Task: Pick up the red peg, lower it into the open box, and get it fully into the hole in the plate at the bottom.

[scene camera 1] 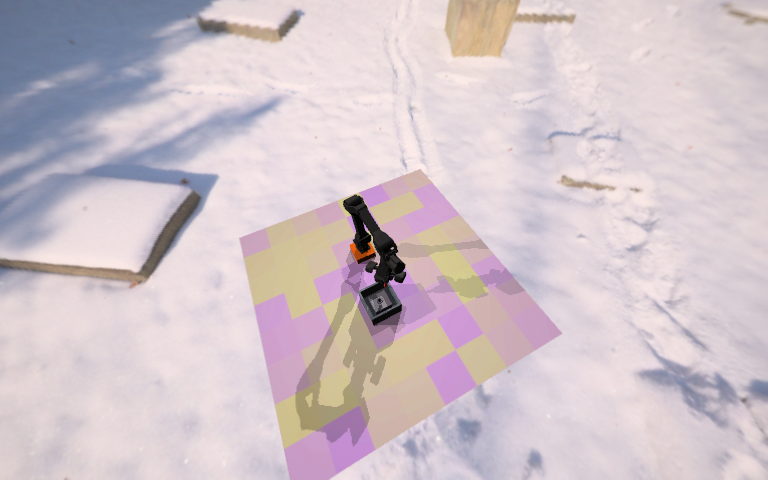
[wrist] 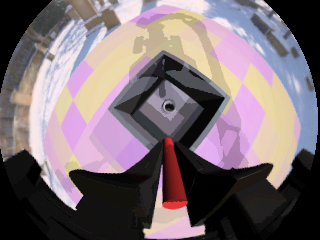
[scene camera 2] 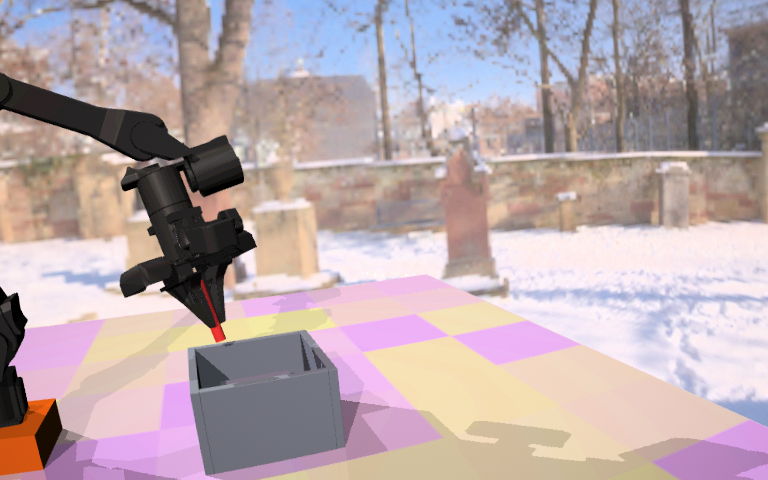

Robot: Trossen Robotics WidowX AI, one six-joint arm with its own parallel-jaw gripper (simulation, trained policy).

grey box: scene camera 1; wrist 212, 99; scene camera 2
same spot on grey box: (scene camera 1: 396, 307) = (scene camera 2: 309, 335)
